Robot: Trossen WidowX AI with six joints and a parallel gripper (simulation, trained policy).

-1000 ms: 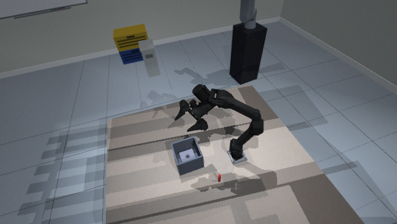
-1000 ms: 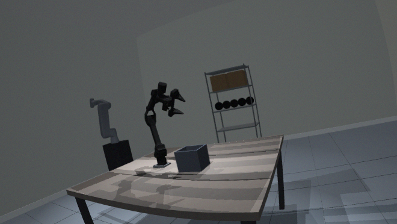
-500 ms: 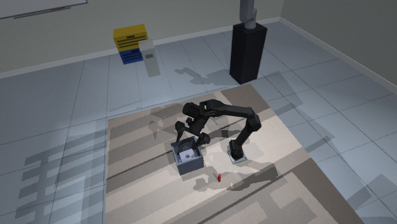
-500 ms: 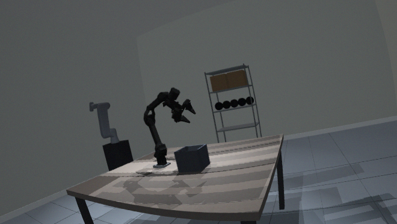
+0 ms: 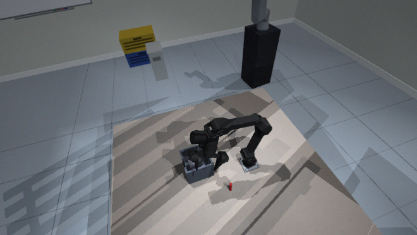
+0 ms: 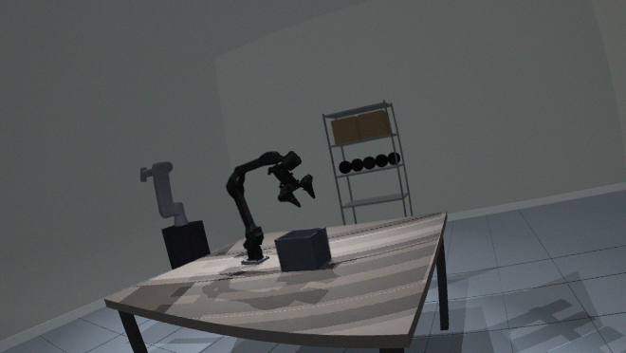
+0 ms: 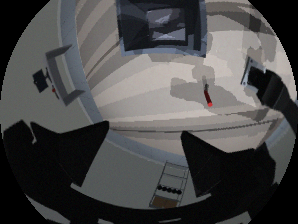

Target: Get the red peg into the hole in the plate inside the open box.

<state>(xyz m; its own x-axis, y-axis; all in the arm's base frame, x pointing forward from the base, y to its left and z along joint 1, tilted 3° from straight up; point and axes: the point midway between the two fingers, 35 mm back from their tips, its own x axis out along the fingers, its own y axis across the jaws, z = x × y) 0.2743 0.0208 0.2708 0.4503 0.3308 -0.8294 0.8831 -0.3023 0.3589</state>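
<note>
Now: the red peg 20 cm below my gripper tip, 12 cm behind it and 6 cm to the left of it.
</note>
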